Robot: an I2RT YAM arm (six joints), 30 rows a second.
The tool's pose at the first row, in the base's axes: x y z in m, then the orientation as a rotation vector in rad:
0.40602, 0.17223, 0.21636, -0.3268, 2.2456, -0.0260
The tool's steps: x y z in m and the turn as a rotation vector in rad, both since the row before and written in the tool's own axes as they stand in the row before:
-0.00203, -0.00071, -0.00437, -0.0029, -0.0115, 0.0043
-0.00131, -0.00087, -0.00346, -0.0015, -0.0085, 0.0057
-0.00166, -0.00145, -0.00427, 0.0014, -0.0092, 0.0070
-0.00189, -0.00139, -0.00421, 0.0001, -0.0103, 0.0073
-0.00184, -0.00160, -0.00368, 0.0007, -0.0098, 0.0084
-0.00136, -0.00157, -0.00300, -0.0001, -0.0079, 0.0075
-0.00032, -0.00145, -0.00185, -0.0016, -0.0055, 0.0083
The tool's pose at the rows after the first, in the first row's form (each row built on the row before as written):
0.40409, 0.17164, 0.22079, -0.3229, 2.2351, -0.0185
0.40242, 0.17077, 0.22409, -0.3169, 2.2277, -0.0124
0.40044, 0.16932, 0.22822, -0.3078, 2.2196, -0.0087
0.39859, 0.16797, 0.23246, -0.2991, 2.2105, -0.0033
0.39712, 0.16643, 0.23633, -0.2889, 2.2020, 0.0020
0.39587, 0.16487, 0.23938, -0.2802, 2.1952, 0.0074
0.39488, 0.16332, 0.24088, -0.2717, 2.1910, 0.0145

